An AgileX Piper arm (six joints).
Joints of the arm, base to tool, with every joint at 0 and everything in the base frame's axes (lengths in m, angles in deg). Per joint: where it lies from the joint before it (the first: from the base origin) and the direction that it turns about. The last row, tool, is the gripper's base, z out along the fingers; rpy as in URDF.
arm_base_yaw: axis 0 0 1 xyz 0.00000 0.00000 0.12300
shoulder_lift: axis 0 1 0 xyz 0.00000 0.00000 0.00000
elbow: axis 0 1 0 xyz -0.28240 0.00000 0.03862
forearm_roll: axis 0.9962 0 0.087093 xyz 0.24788 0.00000 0.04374
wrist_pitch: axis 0 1 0 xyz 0.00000 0.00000 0.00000
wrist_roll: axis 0.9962 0 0.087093 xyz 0.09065 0.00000 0.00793
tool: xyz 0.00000 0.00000 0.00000 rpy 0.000 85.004 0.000
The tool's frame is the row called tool.
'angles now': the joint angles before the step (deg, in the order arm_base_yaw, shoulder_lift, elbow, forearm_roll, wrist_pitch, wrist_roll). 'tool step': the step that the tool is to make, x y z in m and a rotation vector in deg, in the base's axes. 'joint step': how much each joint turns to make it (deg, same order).
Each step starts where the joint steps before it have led.
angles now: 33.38 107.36 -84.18 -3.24 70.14 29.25
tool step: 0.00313 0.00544 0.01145 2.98 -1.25 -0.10
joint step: 0.00 -0.21 -2.33 1.91 -0.17 -0.45
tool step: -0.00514 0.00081 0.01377 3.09 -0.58 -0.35
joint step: 0.00 -1.96 -0.24 2.36 0.01 -0.25
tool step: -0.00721 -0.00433 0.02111 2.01 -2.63 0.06
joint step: 0.00 -3.30 0.01 0.25 0.00 -0.12
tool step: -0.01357 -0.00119 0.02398 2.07 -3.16 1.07
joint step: 1.07 -3.95 0.12 -0.05 0.05 0.01
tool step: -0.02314 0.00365 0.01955 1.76 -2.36 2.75
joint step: 2.75 -4.34 1.32 0.05 0.08 0.00
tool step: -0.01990 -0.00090 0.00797 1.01 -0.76 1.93
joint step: 1.95 -3.63 2.63 0.32 -0.22 0.00
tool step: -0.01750 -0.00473 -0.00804 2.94 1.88 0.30
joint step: 0.42 -3.52 5.88 3.57 -2.76 -0.27
